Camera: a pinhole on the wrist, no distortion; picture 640 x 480 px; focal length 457.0 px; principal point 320.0 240.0 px. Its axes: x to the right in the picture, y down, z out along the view. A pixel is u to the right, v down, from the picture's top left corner.
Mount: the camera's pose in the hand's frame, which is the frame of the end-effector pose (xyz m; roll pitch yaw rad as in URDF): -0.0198 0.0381 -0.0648 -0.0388 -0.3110 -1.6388
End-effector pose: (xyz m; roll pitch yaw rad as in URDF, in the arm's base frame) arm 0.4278 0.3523 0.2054 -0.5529 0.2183 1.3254
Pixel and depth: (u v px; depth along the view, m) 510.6 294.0 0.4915
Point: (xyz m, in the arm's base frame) 0.2361 0.5442 0.5851
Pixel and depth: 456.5 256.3 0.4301
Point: 0.2145 0.4861 0.4979
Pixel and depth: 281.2 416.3 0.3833
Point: 0.1841 0.6005 0.3199
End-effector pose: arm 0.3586 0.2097 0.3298 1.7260 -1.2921 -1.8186
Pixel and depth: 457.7 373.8 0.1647
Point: 0.2546 0.2462 0.3688
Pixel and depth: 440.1 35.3 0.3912
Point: 0.0333 0.3608 0.1640
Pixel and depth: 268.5 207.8 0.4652
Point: 0.0184 0.4727 0.3566
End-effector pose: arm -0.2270 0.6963 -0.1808 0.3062 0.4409 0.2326
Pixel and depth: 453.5 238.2 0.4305
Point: -0.0568 0.6659 0.1648
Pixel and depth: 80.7 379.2 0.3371
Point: -0.0629 0.9673 0.0230
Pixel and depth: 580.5 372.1 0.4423
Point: 0.0832 0.5608 0.1172
